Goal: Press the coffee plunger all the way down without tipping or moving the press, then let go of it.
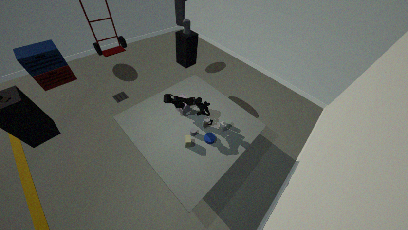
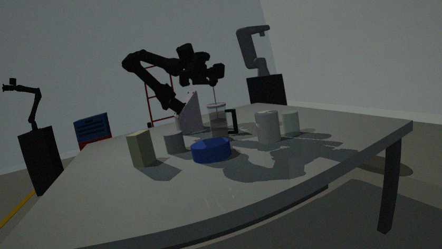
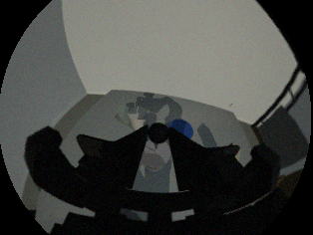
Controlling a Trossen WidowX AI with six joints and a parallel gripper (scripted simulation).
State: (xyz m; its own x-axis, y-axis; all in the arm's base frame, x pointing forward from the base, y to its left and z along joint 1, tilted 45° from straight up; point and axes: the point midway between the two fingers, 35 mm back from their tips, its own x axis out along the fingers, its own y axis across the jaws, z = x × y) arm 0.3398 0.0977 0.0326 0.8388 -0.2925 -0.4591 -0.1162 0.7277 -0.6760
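My gripper tip is now 110 mm above the coffee press and 10 mm to the right of it. From my gripper tip the other things lie so: grey cylinder (190 mm below, 170 mm to the right, 40 mm behind); pale green cylinder (190 mm to the left, 180 mm below, 160 mm ahead); white cylinder (170 mm below, 140 mm ahead, 110 mm to the left).
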